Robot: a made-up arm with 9 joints.
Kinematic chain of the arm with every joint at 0, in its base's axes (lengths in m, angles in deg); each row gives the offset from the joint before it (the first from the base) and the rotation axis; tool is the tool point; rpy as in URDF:
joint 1: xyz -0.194 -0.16 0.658 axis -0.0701 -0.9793 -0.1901
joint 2: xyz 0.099 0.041 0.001 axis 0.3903 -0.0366 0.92
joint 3: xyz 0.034 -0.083 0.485 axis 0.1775 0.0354 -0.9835
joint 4: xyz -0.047 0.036 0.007 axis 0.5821 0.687 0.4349
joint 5: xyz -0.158 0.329 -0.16 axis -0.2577 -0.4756 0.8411
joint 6: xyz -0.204 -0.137 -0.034 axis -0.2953 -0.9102 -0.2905
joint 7: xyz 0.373 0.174 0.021 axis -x
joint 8: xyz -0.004 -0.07 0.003 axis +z
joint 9: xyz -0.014 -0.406 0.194 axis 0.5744 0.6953 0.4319
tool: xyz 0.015 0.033 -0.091 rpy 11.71 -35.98 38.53
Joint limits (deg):
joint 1: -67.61..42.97
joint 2: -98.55..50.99
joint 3: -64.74..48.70
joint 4: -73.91..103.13
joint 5: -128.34..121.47
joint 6: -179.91..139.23
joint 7: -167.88..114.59
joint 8: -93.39..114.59
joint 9: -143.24..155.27
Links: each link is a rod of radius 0.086 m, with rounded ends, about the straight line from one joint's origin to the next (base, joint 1, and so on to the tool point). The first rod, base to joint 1, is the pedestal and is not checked.
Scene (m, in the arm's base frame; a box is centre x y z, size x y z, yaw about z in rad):
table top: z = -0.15
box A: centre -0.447 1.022 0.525 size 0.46 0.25 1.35 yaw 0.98
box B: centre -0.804 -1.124 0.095 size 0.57 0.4 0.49 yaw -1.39
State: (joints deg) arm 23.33 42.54 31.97 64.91 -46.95 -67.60 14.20 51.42 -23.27
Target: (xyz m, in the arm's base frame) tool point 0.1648 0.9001 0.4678
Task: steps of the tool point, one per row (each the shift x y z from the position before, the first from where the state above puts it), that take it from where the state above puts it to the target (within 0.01 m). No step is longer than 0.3 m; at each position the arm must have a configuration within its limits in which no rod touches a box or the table.
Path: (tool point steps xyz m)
1: 0.1814 0.1682 0.0671
2: 0.2111 0.1368 -0.0080
3: 0.2049 0.0940 -0.0934
4: 0.1623 0.0421 -0.1703
5: 0.1125 0.1165 -0.0734
6: 0.1197 0.0906 -0.1050
7: 0.1167 0.0604 -0.1318

